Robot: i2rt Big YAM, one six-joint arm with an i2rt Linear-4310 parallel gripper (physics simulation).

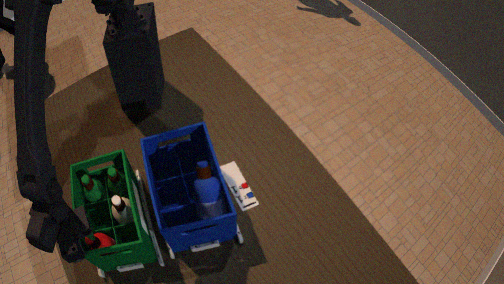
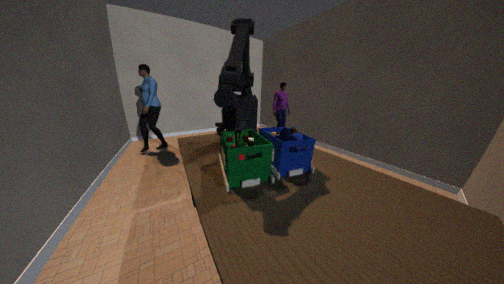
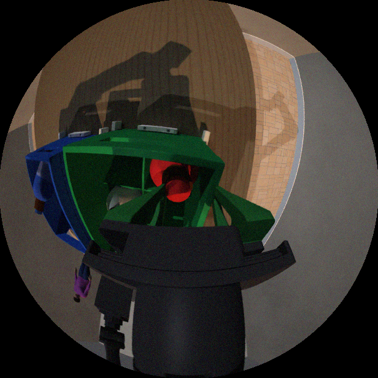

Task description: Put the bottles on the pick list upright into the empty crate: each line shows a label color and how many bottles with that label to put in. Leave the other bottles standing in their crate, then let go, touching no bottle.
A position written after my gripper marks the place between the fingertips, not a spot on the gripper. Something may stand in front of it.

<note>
In view: my gripper (image 3: 188, 188) and a blue bottle (image 1: 207, 190).
</note>
